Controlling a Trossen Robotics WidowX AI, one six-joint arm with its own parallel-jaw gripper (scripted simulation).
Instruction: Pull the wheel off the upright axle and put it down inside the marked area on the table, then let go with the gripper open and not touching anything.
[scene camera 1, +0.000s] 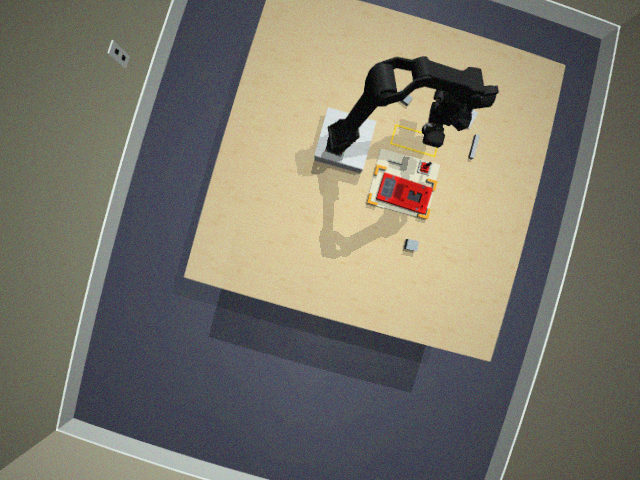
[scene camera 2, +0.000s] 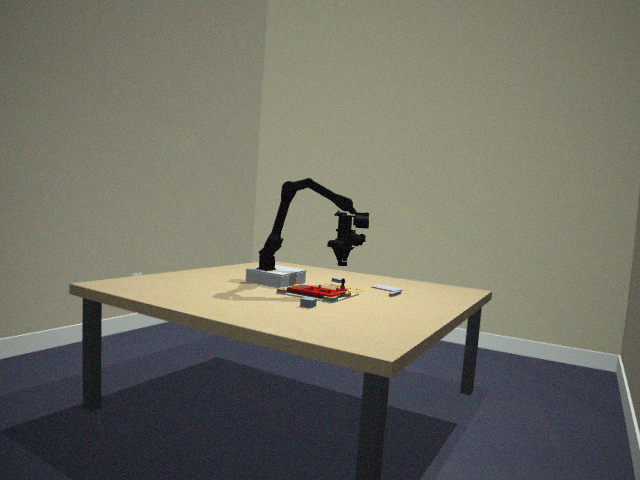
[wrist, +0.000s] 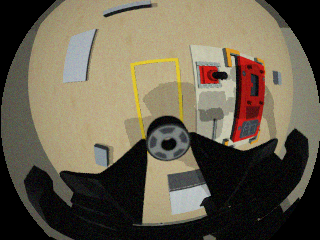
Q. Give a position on a wheel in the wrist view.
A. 162, 127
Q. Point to my gripper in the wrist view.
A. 167, 140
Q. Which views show my gripper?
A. Scene camera 1, scene camera 2 and the wrist view: all of them.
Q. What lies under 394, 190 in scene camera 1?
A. A red part.
